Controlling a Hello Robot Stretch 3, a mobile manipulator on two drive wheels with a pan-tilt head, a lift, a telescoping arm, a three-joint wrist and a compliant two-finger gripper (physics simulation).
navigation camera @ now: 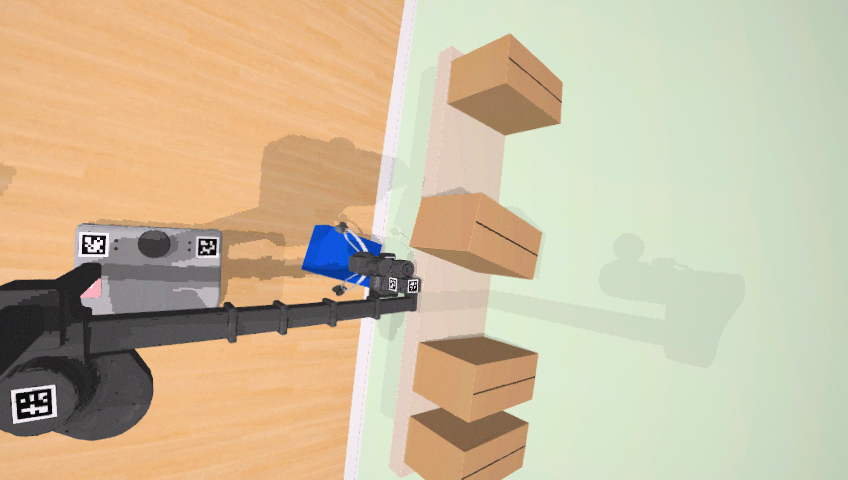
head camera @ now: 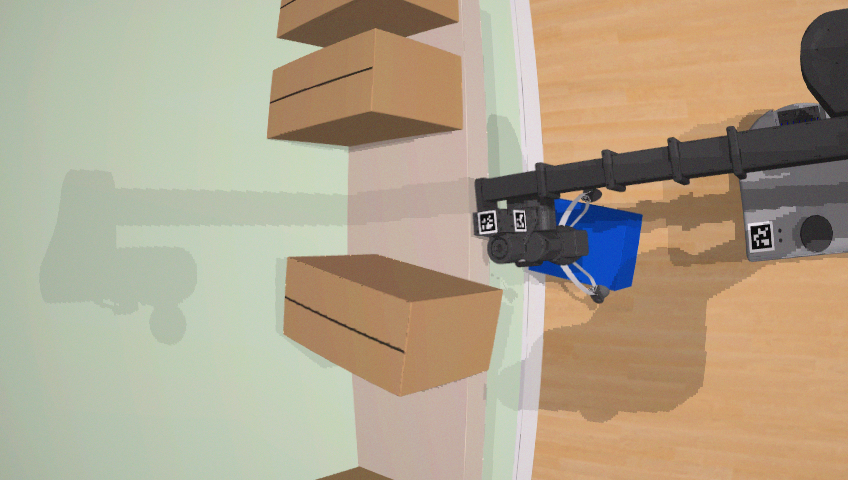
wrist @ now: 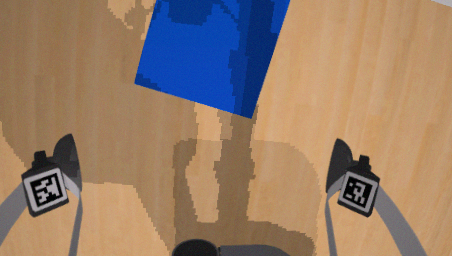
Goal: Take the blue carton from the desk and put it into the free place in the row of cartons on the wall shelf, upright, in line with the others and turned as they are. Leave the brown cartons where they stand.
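Where they show: gripper, between the fingertips: (navigation camera: 337, 258) (head camera: 600, 243); robot's base, origin of its link: (navigation camera: 154, 242) (head camera: 814, 232).
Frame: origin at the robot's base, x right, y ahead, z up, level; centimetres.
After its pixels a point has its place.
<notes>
The blue carton (head camera: 612, 237) @[x 52.0, y -3.6, z 12.0 cm] (navigation camera: 324, 252) @[x 51.2, y -1.4, z 12.1 cm] (wrist: 195, 55) shows against the wood-coloured floor beside the wall; no desk shows beneath it. My gripper (head camera: 595, 244) @[x 47.4, y -2.1, z 30.0 cm] (navigation camera: 340, 258) @[x 47.4, y -2.1, z 30.0 cm] (wrist: 207, 157) @[x 47.4, y -2.1, z 30.0 cm] is open, with its fingers wide apart and nothing between them. In the head and navigation views it overlaps the carton from above. In the wrist view the carton is beyond the fingertips, at the top and slightly turned. The wall shelf (head camera: 410, 428) @[x 67.2, y 26.6, z 65.1 cm] (navigation camera: 464, 166) @[x 64.9, y 25.0, z 65.1 cm] carries brown cartons, each with a dark line on one face. A bare stretch of shelf lies between two middle cartons, crossed by the arm's shadow.
Brown cartons (head camera: 333, 89) (navigation camera: 470, 234) stand on both sides of that stretch, with others further along the shelf. The extended arm (head camera: 642, 163) @[x 24.9, y -10.5, z 64.1 cm] (navigation camera: 297, 318) @[x 22.7, y -10.5, z 64.1 cm] ends close to the shelf's front edge. The robot base (head camera: 785, 202) @[x 6.5, y -6.5, z 16.0 cm] (navigation camera: 160, 285) @[x 1.7, y -10.7, z 16.0 cm] is on the floor (head camera: 743, 356) @[x 20.0, y 27.9, z 0.1 cm].
</notes>
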